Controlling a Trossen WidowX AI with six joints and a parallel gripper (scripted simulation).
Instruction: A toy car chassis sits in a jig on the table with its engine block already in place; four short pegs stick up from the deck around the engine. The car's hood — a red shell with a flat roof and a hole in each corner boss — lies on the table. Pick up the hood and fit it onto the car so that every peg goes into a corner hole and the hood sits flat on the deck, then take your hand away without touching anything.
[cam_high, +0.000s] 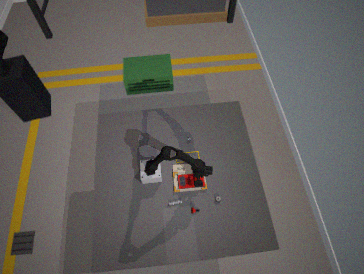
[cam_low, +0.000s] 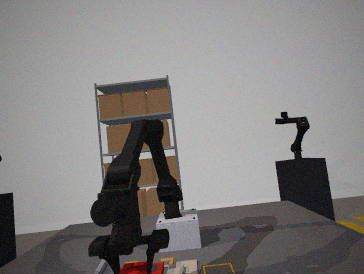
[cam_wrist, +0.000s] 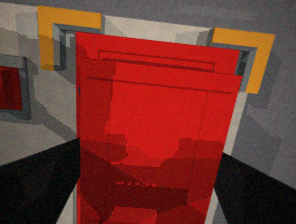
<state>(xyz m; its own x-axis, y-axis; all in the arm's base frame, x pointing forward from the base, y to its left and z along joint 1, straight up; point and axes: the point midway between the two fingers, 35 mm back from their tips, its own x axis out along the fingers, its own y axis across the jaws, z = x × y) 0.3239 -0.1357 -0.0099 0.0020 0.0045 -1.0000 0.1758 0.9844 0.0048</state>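
My gripper tip is now 3 cm above the grey engine block. Also, from my gripper tip: red hood: 1 cm above; then grey wheel: 19 cm to the right, 11 cm ahead, 5 cm below.
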